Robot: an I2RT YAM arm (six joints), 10 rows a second.
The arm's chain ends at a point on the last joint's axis. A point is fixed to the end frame.
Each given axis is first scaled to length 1.
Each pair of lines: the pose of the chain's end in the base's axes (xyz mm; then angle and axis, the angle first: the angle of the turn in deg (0 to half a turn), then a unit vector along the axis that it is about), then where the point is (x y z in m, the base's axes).
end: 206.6, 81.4, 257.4, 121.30, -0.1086, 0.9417, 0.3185
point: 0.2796 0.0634 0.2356
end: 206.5, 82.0, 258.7, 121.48, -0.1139, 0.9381, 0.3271
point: 0.2798 0.0654 0.2368
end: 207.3, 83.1, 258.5, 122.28, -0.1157, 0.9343, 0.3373
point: 0.2806 0.0681 0.2356
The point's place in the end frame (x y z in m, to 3 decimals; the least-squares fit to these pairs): -0.020 -0.054 0.053
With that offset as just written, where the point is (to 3 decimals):
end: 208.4, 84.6, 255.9, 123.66, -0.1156, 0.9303, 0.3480
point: 0.281 0.071 0.231
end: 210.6, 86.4, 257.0, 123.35, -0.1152, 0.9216, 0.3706
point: 0.284 0.075 0.232
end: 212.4, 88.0, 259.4, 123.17, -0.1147, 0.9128, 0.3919
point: 0.286 0.079 0.235
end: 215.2, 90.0, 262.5, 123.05, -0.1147, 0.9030, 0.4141
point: 0.289 0.083 0.238
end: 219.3, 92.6, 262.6, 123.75, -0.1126, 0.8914, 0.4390
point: 0.293 0.089 0.238
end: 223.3, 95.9, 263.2, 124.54, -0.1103, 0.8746, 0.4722
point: 0.297 0.096 0.238
